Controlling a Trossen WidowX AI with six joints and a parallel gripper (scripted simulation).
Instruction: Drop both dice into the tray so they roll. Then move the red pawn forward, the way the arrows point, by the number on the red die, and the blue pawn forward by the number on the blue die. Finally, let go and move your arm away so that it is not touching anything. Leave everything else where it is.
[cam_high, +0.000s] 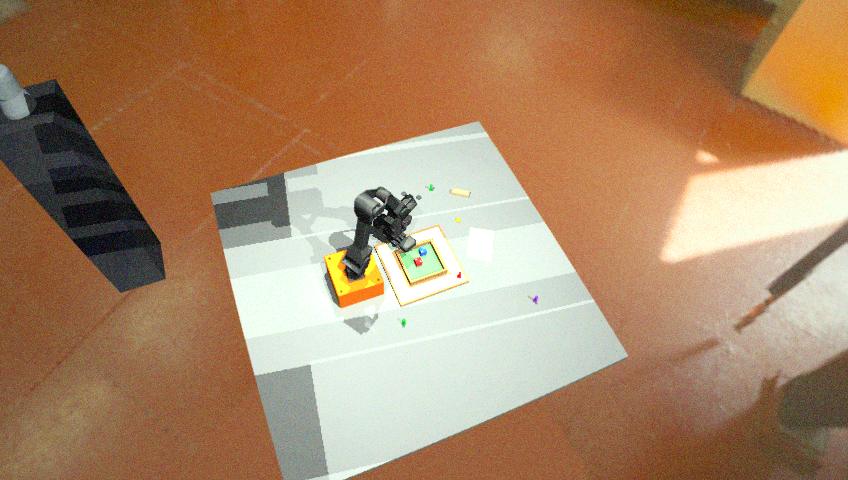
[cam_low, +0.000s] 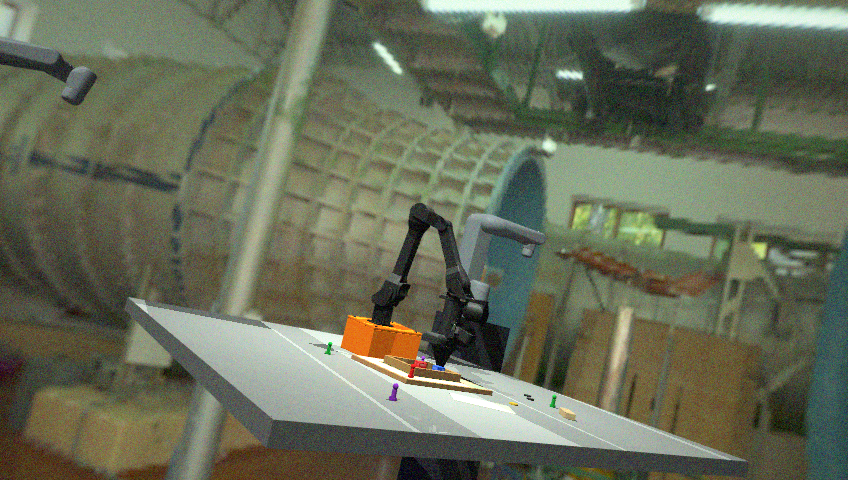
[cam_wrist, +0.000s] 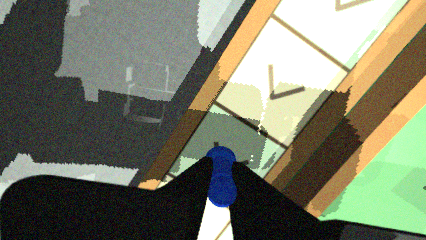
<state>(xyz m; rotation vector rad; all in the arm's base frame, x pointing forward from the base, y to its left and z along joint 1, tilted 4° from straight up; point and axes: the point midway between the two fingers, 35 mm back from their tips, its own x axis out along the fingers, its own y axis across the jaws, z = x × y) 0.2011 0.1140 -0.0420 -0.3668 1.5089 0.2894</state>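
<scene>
Now: the green tray 7 cm ahead of my gripper tip, 11 cm to the right of it and 1 cm below it. Round my gripper tip: red pawn 19 cm ahead, 22 cm to the right, 1 cm above; yellow token 30 cm ahead, 3 cm to the left, 2 cm below; blue pawn 1 cm above.
</scene>
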